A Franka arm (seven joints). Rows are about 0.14 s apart.
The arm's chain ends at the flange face. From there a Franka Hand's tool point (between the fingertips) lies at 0.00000 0.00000 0.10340 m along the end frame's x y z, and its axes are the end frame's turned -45 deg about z.
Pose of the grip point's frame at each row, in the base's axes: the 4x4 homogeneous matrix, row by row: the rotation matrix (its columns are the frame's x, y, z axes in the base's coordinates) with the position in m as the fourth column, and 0 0 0 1 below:
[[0.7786 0.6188 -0.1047 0.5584], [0.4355 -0.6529 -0.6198 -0.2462], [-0.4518 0.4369 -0.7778 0.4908], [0 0 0 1]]
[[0.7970 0.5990 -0.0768 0.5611], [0.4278 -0.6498 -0.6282 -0.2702], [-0.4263 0.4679 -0.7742 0.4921], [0 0 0 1]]
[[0.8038 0.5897 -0.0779 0.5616], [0.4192 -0.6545 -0.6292 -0.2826], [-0.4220 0.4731 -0.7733 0.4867], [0 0 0 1]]
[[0.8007 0.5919 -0.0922 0.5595], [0.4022 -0.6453 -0.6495 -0.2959], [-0.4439 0.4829 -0.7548 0.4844], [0 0 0 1]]
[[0.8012 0.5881 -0.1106 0.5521], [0.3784 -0.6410 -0.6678 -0.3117], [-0.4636 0.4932 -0.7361 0.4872], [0 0 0 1]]
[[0.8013 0.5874 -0.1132 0.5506], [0.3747 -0.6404 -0.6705 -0.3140], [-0.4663 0.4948 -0.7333 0.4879], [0 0 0 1]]
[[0.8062 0.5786 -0.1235 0.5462], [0.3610 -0.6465 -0.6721 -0.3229], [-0.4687 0.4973 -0.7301 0.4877], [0 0 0 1]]
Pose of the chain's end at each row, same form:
[[0.9881 -0.1130 -0.1047 0.5692], [-0.1537 -0.7696 -0.6198 -0.1821], [-0.0105 0.6284 -0.7778 0.5712], [0 0 0 1]]
[[0.9871 -0.1400 -0.0768 0.5690], [-0.1570 -0.7620 -0.6282 -0.2052], [0.0294 0.6323 -0.7742 0.5722], [0 0 0 1]]
[[0.9854 -0.1514 -0.0779 0.5697], [-0.1664 -0.7592 -0.6292 -0.2175], [0.0361 0.6329 -0.7733 0.5667], [0 0 0 1]]
[[0.9847 -0.1476 -0.0922 0.5690], [-0.1719 -0.7407 -0.6495 -0.2287], [0.0276 0.6553 -0.7548 0.5624], [0 0 0 1]]
[[0.9824 -0.1507 -0.1106 0.5635], [-0.1857 -0.7208 -0.6678 -0.2426], [0.0209 0.6766 -0.7361 0.5633], [0 0 0 1]]
[[0.9820 -0.1513 -0.1132 0.5623], [-0.1879 -0.7178 -0.6705 -0.2447], [0.0202 0.6796 -0.7333 0.5637], [0 0 0 1]]
[[0.9792 -0.1609 -0.1235 0.5590], [-0.2019 -0.7124 -0.6721 -0.2534], [0.0202 0.6831 -0.7301 0.5632], [0 0 0 1]]

